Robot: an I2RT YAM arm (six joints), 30 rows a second.
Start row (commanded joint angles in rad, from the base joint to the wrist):
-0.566 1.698 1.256 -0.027 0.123 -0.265
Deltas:
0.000 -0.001 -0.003 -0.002 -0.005 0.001
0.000 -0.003 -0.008 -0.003 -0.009 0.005
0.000 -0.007 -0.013 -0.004 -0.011 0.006
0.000 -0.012 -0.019 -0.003 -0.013 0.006
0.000 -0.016 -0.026 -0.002 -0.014 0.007
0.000 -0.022 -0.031 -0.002 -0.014 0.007
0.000 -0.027 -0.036 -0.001 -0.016 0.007
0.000 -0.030 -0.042 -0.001 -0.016 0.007
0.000 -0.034 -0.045 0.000 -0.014 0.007
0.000 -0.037 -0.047 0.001 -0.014 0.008
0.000 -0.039 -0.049 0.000 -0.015 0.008
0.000 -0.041 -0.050 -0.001 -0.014 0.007
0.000 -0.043 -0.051 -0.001 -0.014 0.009
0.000 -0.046 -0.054 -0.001 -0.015 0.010
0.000 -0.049 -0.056 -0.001 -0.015 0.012
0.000 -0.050 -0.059 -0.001 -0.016 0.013
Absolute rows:
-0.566 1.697 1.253 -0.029 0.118 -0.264
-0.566 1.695 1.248 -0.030 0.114 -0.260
-0.566 1.691 1.243 -0.031 0.112 -0.259
-0.566 1.686 1.237 -0.030 0.110 -0.259
-0.566 1.682 1.230 -0.029 0.109 -0.258
-0.566 1.676 1.225 -0.029 0.109 -0.258
-0.566 1.671 1.220 -0.028 0.107 -0.258
-0.566 1.668 1.214 -0.028 0.107 -0.258
-0.566 1.664 1.211 -0.027 0.109 -0.258
-0.566 1.661 1.209 -0.026 0.109 -0.257
-0.566 1.659 1.207 -0.027 0.108 -0.257
-0.566 1.657 1.206 -0.028 0.109 -0.258
-0.566 1.655 1.205 -0.028 0.109 -0.256
-0.566 1.652 1.202 -0.028 0.108 -0.255
-0.566 1.649 1.200 -0.028 0.108 -0.253
-0.566 1.648 1.197 -0.028 0.107 -0.252

